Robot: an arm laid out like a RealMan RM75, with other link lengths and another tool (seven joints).
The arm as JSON. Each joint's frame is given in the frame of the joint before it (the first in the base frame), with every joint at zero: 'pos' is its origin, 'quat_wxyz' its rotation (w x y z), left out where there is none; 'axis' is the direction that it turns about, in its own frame. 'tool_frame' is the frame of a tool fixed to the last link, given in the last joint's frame.
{
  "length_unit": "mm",
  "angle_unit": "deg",
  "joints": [
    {
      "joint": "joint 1",
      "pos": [
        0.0,
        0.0,
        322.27
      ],
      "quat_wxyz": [
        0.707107,
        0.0,
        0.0,
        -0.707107
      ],
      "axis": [
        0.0,
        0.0,
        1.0
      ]
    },
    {
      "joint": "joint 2",
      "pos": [
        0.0,
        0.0,
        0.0
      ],
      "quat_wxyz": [
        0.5,
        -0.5,
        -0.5,
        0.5
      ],
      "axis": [
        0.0,
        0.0,
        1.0
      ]
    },
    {
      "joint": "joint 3",
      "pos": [
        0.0,
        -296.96,
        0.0
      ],
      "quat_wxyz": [
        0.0,
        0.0,
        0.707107,
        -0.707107
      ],
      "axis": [
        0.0,
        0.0,
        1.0
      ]
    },
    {
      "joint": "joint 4",
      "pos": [
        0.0,
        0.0,
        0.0
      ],
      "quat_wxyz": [
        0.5,
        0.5,
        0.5,
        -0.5
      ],
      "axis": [
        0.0,
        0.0,
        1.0
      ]
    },
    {
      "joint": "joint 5",
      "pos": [
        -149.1,
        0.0,
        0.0
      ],
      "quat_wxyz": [
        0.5,
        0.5,
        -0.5,
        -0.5
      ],
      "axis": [
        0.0,
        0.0,
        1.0
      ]
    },
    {
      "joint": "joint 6",
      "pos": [
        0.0,
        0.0,
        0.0
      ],
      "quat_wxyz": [
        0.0,
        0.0,
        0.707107,
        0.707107
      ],
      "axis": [
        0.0,
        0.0,
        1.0
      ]
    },
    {
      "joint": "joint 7",
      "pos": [
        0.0,
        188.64,
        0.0
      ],
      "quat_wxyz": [
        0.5,
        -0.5,
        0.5,
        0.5
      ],
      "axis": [
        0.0,
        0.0,
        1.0
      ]
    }
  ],
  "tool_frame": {
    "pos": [
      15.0,
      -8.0,
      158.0
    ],
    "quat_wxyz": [
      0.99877,
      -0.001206,
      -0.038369,
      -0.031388
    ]
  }
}
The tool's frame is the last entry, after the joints.
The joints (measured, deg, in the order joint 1, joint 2, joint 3, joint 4, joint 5, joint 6, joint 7), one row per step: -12.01 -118.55 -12.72 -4.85 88.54 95.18 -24.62; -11.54 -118.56 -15.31 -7.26 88.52 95.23 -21.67; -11.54 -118.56 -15.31 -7.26 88.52 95.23 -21.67; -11.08 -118.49 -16.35 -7.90 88.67 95.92 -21.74; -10.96 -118.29 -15.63 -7.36 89.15 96.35 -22.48; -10.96 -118.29 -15.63 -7.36 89.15 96.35 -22.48; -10.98 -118.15 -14.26 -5.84 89.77 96.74 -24.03; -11.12 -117.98 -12.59 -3.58 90.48 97.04 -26.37; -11.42 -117.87 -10.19 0.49 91.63 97.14 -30.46; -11.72 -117.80 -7.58 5.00 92.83 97.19 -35.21; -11.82 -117.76 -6.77 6.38 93.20 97.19 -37.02; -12.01 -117.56 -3.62 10.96 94.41 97.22 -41.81
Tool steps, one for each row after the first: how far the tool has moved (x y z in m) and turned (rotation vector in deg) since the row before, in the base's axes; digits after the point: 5 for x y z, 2 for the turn. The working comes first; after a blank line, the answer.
Tool pose at each row, in the base's axes (x y z in m, rotation vector in deg; the steps are taken from these numbers as rounded here): -0.33828 0.41530 0.19081 -38.42 -97.39 -130.51; -0.34675 0.41050 0.20027 -35.90 -94.20 -130.87; -0.34675 0.41050 0.20027 -35.90 -94.20 -130.87; -0.34880 0.40599 0.20650 -34.80 -93.03 -131.98; -0.34464 0.40593 0.20435 -36.20 -93.90 -131.91; -0.34464 0.40593 0.20435 -36.20 -93.90 -131.91; -0.33822 0.40715 0.19903 -38.52 -95.68 -131.46; -0.33113 0.40914 0.19249 -41.28 -98.07 -130.75; -0.32232 0.41238 0.18131 -45.12 -102.11 -129.13; -0.31388 0.41501 0.16860 -48.81 -106.79 -127.07; -0.31145 0.41575 0.16457 -49.65 -108.53 -126.55; -0.30365 0.41677 0.14962 -53.49 -113.74 -123.34

-0.00847 -0.00480 0.00946 2.49 -0.02 2.00; 0.00000 0.00000 0.00000 0.00 0.00 0.00; -0.00205 -0.00451 0.00623 1.16 -0.65 0.17; 0.00416 -0.00006 -0.00215 -0.76 0.32 -0.94; 0.00000 0.00000 0.00000 0.00 0.00 0.00; 0.00642 0.00122 -0.00532 -1.56 0.55 -1.45; 0.00709 0.00199 -0.00654 -2.06 0.60 -1.71; 0.00881 0.00324 -0.01118 -3.45 0.83 -2.26; 0.00844 0.00263 -0.01271 -3.92 0.64 -2.19; 0.00243 0.00074 -0.00403 -1.34 -0.12 -0.66; 0.00780 0.00102 -0.01495 -4.49 0.94 -1.99
